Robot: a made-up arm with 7 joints. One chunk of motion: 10 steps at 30 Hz.
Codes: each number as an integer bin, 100 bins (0 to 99) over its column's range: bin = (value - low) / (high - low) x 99, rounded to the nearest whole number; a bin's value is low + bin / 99 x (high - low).
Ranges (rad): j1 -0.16..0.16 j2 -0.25..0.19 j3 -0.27..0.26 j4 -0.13..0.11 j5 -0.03..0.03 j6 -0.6..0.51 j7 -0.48..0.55
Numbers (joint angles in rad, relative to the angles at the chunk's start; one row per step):
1: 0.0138 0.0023 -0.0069 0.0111 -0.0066 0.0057 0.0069
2: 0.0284 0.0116 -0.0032 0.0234 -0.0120 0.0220 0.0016
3: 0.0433 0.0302 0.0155 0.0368 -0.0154 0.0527 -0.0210
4: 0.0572 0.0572 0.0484 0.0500 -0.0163 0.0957 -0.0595
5: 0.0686 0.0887 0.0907 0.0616 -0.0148 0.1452 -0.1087
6: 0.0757 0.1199 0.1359 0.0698 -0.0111 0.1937 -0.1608
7: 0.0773 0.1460 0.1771 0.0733 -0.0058 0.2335 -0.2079
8: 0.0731 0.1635 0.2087 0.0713 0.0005 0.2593 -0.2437
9: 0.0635 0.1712 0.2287 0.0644 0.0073 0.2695 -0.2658
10: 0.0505 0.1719 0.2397 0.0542 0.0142 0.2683 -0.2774
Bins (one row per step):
1: 54 57 49 58 39 54 47
2: 58 59 50 63 30 55 46
3: 63 63 53 69 24 58 44
4: 67 69 59 74 23 62 40
5: 71 76 67 79 25 66 36
6: 73 83 76 82 31 71 31
7: 73 89 84 84 40 74 26
8: 72 93 89 83 50 77 23
9: 69 95 93 80 62 78 21
10: 65 95 95 76 73 77 19

